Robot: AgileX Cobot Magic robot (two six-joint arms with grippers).
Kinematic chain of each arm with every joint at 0, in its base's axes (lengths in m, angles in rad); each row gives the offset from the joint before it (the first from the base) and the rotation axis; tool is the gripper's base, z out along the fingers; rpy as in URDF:
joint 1: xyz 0 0 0.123 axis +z
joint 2: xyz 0 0 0 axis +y
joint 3: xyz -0.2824 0 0.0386 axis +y
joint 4: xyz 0.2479 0 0.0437 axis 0.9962 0 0.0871
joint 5: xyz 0 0 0 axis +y
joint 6: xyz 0.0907 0 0.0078 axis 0.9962 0 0.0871
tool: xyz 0 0 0 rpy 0 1.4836 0
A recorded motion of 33 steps. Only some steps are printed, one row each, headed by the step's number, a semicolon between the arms.
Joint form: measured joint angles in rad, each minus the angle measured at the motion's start. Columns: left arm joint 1, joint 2, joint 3, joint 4, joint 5, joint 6; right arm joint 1, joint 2, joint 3, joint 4, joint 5, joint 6.
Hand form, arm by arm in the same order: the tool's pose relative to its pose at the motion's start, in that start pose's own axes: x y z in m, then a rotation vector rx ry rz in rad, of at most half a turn. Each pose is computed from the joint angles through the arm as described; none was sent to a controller.
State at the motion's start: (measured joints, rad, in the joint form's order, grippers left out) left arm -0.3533 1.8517 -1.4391 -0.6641 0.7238 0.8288; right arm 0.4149 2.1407 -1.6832 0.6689 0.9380 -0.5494
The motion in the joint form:
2: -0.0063 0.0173 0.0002 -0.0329 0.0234 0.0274; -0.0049 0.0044 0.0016 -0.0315 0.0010 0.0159
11: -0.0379 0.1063 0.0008 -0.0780 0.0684 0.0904; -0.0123 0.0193 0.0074 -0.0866 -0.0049 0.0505
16: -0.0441 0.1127 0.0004 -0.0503 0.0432 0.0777; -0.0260 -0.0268 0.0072 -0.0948 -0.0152 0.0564
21: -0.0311 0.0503 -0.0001 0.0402 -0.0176 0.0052; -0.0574 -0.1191 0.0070 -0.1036 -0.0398 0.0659
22: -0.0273 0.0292 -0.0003 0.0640 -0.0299 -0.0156; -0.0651 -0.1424 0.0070 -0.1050 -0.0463 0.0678
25: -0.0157 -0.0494 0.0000 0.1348 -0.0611 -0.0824; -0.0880 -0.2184 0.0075 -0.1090 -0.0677 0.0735
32: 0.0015 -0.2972 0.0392 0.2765 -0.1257 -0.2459; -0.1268 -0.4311 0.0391 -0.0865 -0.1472 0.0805
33: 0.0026 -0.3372 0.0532 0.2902 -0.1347 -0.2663; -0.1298 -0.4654 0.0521 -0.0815 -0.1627 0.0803
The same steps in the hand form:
2: 0.0026 -0.0033 0.0073 0.0410 0.0152 0.0002; 0.0023 -0.0050 0.0009 0.0227 0.0171 0.0042
11: 0.0184 -0.0109 0.0438 0.1410 0.1008 0.0146; 0.0073 -0.0152 0.0058 0.0649 0.0491 0.0219
16: 0.0192 -0.0098 0.0473 0.1150 0.1063 0.0253; 0.0010 -0.0119 -0.0151 0.0864 -0.0026 0.0119
21: 0.0075 -0.0033 0.0232 0.0037 0.0554 0.0392; -0.0090 -0.0054 -0.0584 0.1289 -0.1140 -0.0025
22: 0.0039 -0.0023 0.0147 -0.0242 0.0387 0.0423; -0.0109 -0.0034 -0.0693 0.1393 -0.1425 -0.0064
25: -0.0084 -0.0024 -0.0168 -0.1072 -0.0247 0.0506; -0.0154 0.0048 -0.1047 0.1722 -0.2345 -0.0208
32: -0.0262 -0.0223 -0.1098 -0.2768 -0.2214 0.0534; -0.0125 0.0400 -0.1910 0.2316 -0.4864 -0.0601
33: -0.0256 -0.0271 -0.1229 -0.2942 -0.2504 0.0510; -0.0095 0.0463 -0.2020 0.2384 -0.5218 -0.0659

